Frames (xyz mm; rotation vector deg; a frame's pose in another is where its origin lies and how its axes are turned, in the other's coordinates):
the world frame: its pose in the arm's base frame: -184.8 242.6 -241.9 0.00 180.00 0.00
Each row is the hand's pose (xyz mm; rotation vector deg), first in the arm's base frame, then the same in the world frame.
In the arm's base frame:
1: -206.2 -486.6 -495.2 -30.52 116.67 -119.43
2: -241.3 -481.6 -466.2 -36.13 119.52 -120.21
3: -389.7 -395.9 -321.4 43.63 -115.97 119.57
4: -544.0 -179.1 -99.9 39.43 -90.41 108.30
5: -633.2 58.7 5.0 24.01 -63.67 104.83
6: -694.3 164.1 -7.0 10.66 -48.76 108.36
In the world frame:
1: 21.4 -729.2 253.3 89.98 -11.50 -23.00
2: 56.5 -724.2 224.3 88.77 -7.47 -26.68
3: 204.9 -638.5 79.5 89.40 8.79 -32.62
4: 359.2 -421.7 -142.0 94.38 38.44 -34.36
5: 448.4 -183.9 -246.9 105.30 65.38 -24.12
6: 509.5 -78.5 -234.9 116.18 74.89 -11.43

